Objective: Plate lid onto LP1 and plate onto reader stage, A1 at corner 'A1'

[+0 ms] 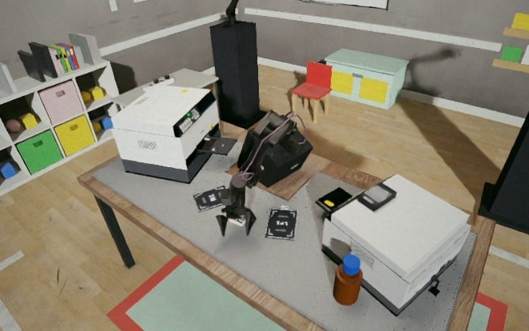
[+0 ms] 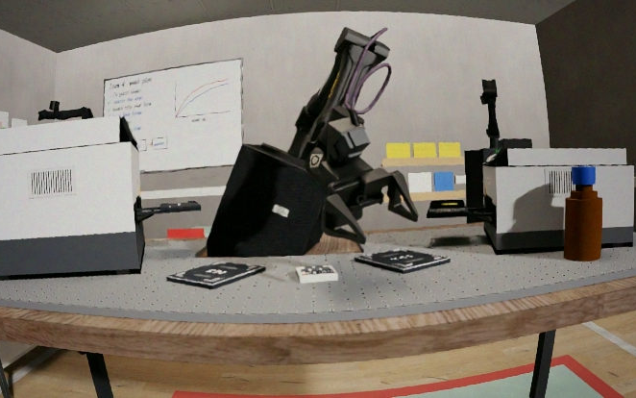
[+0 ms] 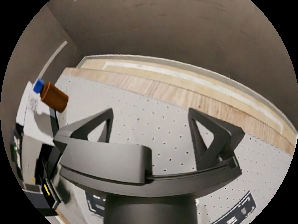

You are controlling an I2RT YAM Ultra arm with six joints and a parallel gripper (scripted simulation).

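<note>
Now: the black lid 39 cm behind my hand, 23 cm to the left of it and 1 cm below it. Round my hand: white well plate 39 cm behind, 23 cm to the left, 2 cm below; then capped bottle 43 cm to the left, 5 cm behind, 1 cm above.
</note>
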